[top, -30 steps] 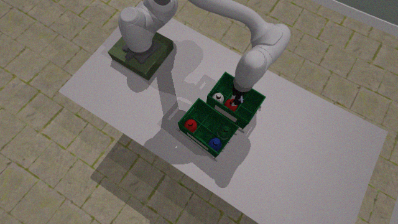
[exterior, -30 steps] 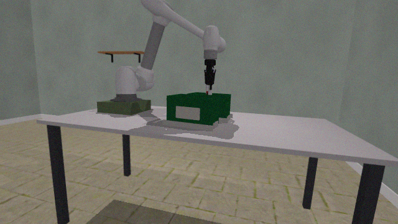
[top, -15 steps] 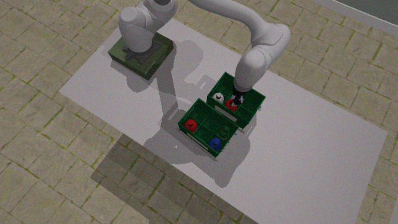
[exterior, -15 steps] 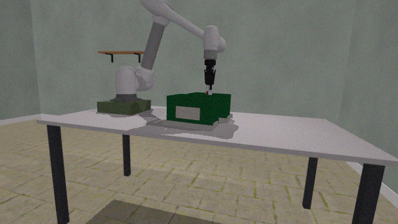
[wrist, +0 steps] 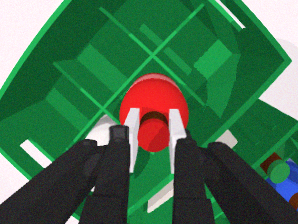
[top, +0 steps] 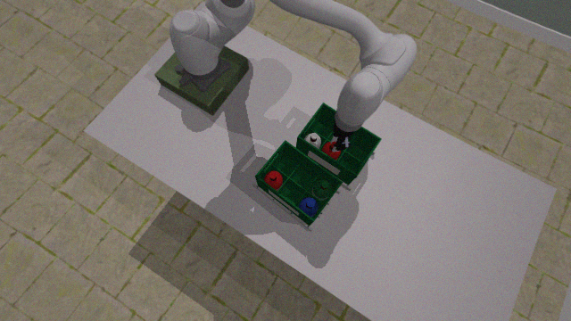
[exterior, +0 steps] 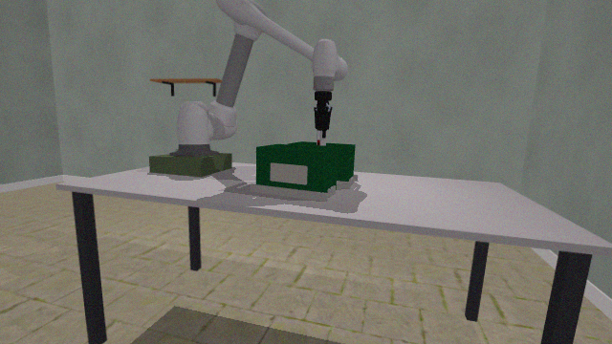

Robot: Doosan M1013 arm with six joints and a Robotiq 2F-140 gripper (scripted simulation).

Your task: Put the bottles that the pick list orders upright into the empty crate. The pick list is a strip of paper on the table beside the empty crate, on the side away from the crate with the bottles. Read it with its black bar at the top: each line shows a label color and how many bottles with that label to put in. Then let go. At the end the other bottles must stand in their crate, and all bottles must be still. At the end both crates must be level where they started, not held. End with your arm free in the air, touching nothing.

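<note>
Right now the white-capped bottle is 120 mm below my hand, 90 mm behind it and 10 mm to the right of it. The rest, counted from my hand: green-capped bottle (140 mm to the right, 120 mm below, 60 mm ahead); then pick list (200 mm below, 190 mm to the left, 10 mm ahead); then blue bottle (230 mm to the right, 120 mm below, 70 mm ahead).
</note>
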